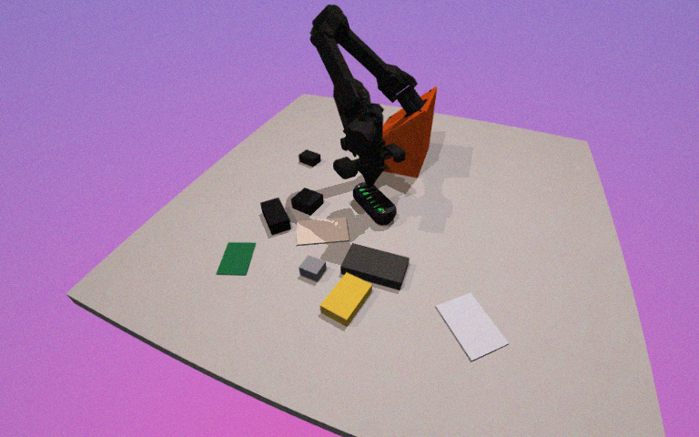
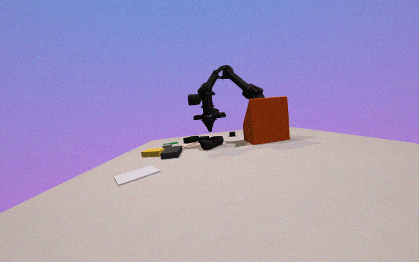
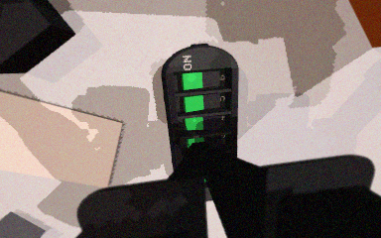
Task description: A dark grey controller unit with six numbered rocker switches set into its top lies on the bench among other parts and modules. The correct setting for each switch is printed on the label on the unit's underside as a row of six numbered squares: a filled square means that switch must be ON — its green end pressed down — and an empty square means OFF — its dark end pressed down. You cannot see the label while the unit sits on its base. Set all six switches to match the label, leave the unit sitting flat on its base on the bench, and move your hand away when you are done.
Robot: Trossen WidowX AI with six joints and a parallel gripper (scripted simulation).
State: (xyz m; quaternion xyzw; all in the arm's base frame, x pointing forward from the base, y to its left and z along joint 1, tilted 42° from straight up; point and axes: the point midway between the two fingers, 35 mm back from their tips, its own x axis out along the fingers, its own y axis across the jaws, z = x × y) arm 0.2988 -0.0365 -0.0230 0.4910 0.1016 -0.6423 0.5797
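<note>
Right now my gripper tip is 14 cm short of the beige card, 8 cm above it and 7 cm to the left of it. From my gripper tip the other things lie so: grey cube 27 cm ahead, 7 cm below, 1 cm to the right; yellow block 30 cm ahead, 10 cm to the left, 7 cm below; dark grey box 19 cm ahead, 11 cm to the left, 7 cm below.
</note>
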